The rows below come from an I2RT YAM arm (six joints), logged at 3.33 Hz.
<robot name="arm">
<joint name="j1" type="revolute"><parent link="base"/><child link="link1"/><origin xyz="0 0 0.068"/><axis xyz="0 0 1"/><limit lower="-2.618" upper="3.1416"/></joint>
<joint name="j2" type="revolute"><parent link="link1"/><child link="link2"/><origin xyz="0.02 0.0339 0.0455"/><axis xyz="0 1 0"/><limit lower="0" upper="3.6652"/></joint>
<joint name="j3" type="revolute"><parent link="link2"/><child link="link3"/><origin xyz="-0.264 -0.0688 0"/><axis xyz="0 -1 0"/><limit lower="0" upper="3.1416"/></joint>
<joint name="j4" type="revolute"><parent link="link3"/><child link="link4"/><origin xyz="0.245 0.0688 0.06"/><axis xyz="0 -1 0"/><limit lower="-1.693" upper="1.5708"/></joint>
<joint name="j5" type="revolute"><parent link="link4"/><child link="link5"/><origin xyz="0.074 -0.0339 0.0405"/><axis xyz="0 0 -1"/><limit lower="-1.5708" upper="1.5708"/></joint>
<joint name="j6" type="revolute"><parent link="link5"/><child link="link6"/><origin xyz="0.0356 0 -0.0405"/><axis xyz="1 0 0"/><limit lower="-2.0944" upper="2.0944"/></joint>
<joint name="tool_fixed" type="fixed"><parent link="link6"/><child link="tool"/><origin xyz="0 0 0" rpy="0 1.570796 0"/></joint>
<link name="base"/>
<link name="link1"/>
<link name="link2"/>
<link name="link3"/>
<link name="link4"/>
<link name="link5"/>
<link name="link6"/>
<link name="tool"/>
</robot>
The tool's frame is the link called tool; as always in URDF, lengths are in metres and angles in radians.
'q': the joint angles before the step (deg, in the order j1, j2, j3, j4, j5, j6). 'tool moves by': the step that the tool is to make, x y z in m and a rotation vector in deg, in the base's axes. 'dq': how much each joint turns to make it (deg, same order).
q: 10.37, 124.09, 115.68, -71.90, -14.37, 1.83
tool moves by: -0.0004, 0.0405, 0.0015, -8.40, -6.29, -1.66
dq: 6.00, 0.00, 0.12, 4.93, 11.04, 5.48
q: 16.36, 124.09, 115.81, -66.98, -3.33, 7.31
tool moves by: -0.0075, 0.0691, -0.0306, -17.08, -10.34, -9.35
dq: 10.30, 3.92, -1.28, 6.47, 24.35, 13.67
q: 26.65, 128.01, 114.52, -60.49, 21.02, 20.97
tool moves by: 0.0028, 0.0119, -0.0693, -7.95, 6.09, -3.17
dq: 1.49, 8.92, -0.01, -1.80, 5.04, 4.12
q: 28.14, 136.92, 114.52, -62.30, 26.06, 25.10
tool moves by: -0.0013, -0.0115, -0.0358, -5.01, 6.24, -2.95
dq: -1.06, 4.61, 0.01, -4.19, 1.58, 2.09
